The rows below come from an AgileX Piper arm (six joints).
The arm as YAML. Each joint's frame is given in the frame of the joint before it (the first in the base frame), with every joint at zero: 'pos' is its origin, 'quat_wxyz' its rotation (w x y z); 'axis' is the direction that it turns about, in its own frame. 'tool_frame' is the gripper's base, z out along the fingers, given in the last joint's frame.
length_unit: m
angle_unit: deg
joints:
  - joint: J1
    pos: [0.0, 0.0, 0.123]
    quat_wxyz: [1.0, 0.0, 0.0, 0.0]
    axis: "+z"
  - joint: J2
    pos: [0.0, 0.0, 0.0]
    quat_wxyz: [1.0, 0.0, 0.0, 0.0]
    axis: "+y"
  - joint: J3
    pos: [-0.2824, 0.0, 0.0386]
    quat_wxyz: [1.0, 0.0, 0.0, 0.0]
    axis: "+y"
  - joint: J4
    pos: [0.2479, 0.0, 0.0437]
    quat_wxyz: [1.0, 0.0, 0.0, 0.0]
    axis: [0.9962, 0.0, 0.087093]
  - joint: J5
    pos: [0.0, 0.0, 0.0]
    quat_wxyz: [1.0, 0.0, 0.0, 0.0]
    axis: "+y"
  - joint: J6
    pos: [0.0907, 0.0, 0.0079]
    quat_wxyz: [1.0, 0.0, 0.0, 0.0]
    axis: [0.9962, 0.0, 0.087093]
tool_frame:
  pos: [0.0, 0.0, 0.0]
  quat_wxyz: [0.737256, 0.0, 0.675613, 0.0]
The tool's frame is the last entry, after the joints.
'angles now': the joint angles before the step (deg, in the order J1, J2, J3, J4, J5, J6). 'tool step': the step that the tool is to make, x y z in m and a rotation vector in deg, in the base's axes. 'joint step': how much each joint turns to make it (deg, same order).
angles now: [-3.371 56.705 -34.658 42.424 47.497 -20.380]
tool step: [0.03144 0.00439 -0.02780 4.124 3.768 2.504]
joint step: [0.000 11.329 0.001 10.238 -2.134 -11.015]
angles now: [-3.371 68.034 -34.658 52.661 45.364 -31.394]
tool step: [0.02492 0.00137 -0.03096 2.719 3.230 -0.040]
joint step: [-0.001 10.156 -0.001 8.769 -2.548 -9.230]
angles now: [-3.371 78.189 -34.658 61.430 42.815 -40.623]
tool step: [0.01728 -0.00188 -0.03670 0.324 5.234 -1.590]
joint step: [-0.001 9.691 -0.060 5.013 -2.958 -5.205]
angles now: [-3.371 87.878 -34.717 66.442 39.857 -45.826]
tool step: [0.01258 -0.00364 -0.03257 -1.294 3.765 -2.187]
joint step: [0.001 8.057 -0.499 4.224 -3.783 -4.352]
